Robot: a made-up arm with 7 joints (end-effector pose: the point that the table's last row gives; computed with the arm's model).
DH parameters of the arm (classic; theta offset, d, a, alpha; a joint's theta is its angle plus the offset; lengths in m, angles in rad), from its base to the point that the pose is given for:
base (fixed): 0.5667 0 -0.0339 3.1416
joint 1: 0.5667 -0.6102 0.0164 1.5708
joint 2: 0 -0.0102 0.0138 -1.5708
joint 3: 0 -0.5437 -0.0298 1.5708
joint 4: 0 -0.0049 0.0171 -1.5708
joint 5: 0 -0.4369 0.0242 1.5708
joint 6: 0 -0.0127 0.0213 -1.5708
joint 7: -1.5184 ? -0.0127 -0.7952
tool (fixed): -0.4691 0.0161 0 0
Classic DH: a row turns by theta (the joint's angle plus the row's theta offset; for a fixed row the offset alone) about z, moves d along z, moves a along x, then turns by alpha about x.
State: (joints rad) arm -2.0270 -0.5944 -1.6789 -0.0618 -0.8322 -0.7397 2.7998
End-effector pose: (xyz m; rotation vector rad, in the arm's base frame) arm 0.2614 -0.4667 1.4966 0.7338 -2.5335 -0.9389
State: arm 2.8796 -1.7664 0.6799 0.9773 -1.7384 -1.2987 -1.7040
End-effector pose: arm 0.6902 0.4741 0.7382 -0.6472 2.0379 -1.4177
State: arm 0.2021 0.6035 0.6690 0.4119 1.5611 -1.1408 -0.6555
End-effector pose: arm 0.6581 -0.2589 1.3446 1.1508 1.2958 -1.8335
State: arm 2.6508 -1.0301 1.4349 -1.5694 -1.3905 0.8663 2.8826
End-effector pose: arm 0.6229 -0.2439 0.9292 -2.5453 -1.6277 -0.7884
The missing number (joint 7, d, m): -0.0872
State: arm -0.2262 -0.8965 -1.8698 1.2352 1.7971 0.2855 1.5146
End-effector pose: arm -0.7040 0.2661 1.0126 1.3108 -0.4851 0.3423
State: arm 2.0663 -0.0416 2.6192 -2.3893 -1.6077 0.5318 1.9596
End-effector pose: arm -0.0998 -0.4288 0.8269 0.9057 0.0468 2.4713
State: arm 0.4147 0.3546 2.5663 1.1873 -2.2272 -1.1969 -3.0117
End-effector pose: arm -0.1949 -0.1740 1.3783 -0.8603 1.7880 -0.6630
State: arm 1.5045 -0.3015 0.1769 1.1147 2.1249 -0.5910 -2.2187
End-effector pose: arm -0.1109 -0.2421 1.4616 -2.5433 -1.0258 0.2197
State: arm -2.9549 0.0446 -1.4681 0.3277 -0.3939 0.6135 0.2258
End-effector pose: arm -0.1606 -0.2181 1.5720 -2.9565 -0.5725 0.0281
